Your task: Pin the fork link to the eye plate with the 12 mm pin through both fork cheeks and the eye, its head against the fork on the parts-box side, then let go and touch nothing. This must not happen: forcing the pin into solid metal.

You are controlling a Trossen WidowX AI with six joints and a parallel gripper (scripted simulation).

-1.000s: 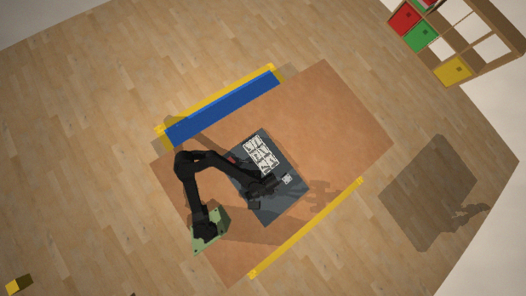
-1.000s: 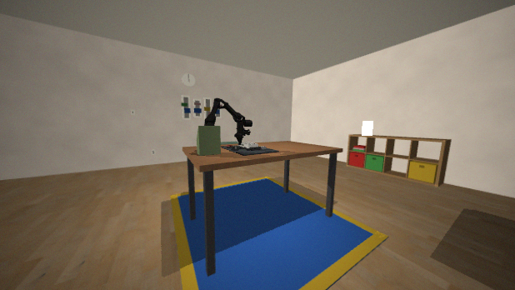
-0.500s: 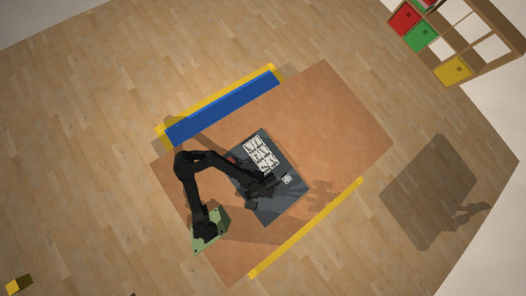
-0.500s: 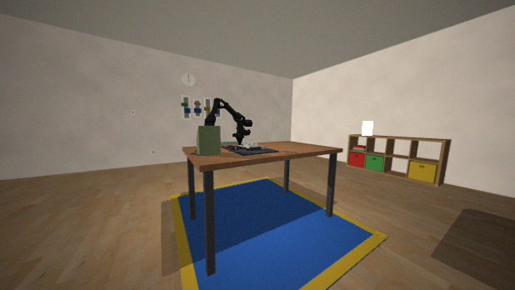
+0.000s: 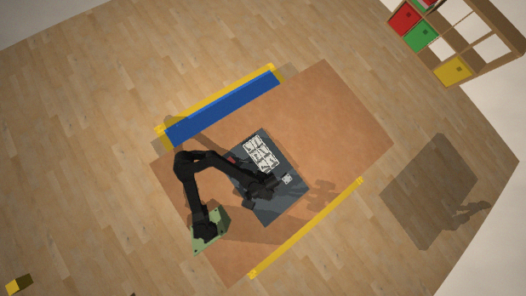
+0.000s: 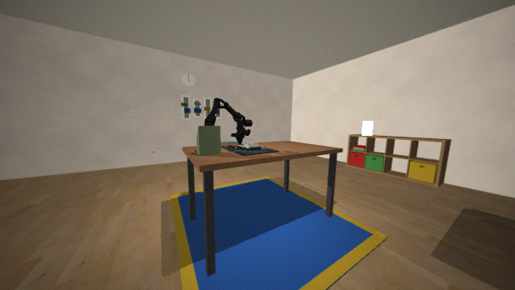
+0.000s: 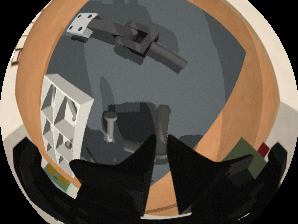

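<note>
The grey pin lies 1 cm to the right of my hand and 3 cm below it. Round my hand: grey mat (9 cm ahead, 3 cm to the left, 8 cm below); then pale block (19 cm ahead, 7 cm to the right, 6 cm below); then white parts box (14 cm ahead, 13 cm to the left, 7 cm below).
</note>
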